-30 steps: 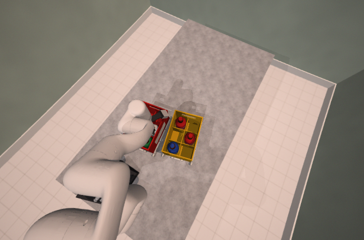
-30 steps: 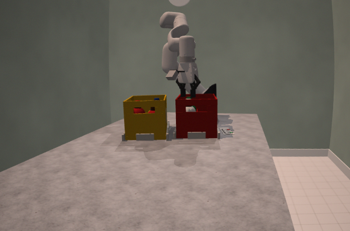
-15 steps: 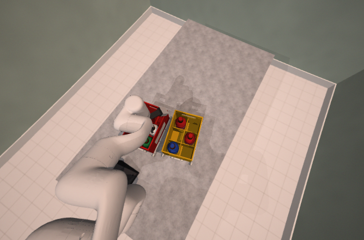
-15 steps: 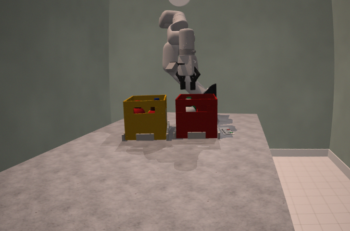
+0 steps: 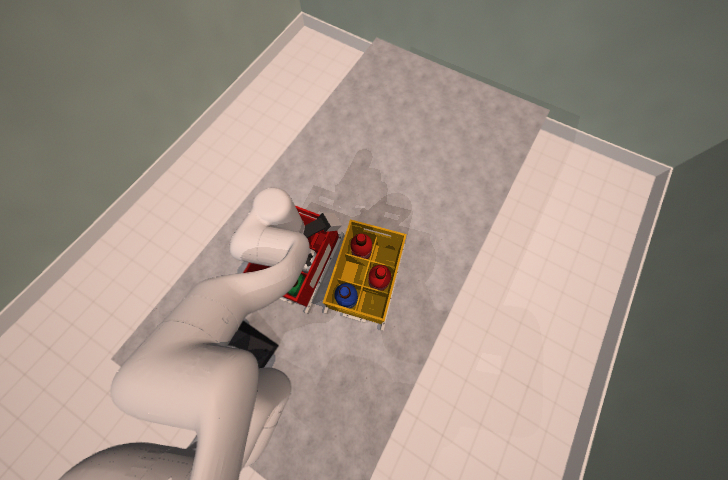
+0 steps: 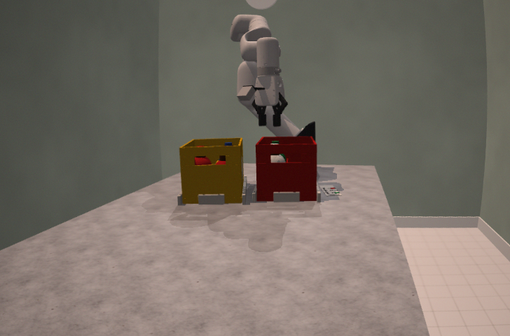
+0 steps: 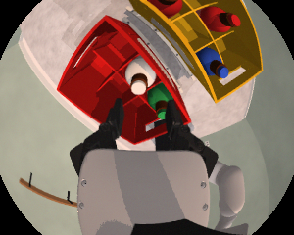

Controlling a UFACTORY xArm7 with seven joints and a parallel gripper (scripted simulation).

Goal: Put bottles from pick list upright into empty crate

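My gripper is now 80 mm short of the yellow crate, 170 mm to the left of it and 160 mm above it. The rest, counted from my hand: green-labelled bottle: 90 mm behind, 10 mm to the right, 150 mm below; then red crate: 20 mm behind, 50 mm to the left, 160 mm below; then white bottle: 10 mm to the left, 150 mm below.
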